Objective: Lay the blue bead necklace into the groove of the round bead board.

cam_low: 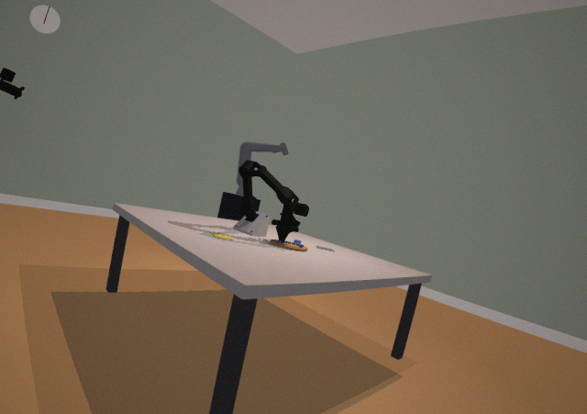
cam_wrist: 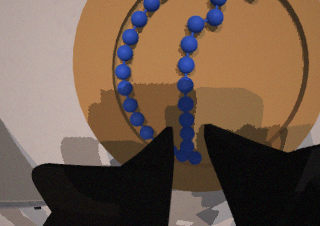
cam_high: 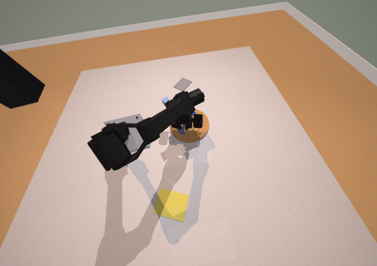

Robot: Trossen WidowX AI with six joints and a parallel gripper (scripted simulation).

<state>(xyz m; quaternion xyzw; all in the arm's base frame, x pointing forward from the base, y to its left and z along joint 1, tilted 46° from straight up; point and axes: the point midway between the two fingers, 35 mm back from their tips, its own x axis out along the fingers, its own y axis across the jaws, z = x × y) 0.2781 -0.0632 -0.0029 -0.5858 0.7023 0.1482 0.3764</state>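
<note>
Now: gripper tip 4 cm short of the round bead board, 2 cm to the right of it and 1 cm above it. Round my gripper tip: yellow square patch (13 cm behind, 30 cm to the right, 1 cm below); flat grey tile (7 cm ahead, 33 cm to the left, 1 cm below); light blue cube (5 cm behind, 22 cm to the left, 1 cm below).
</note>
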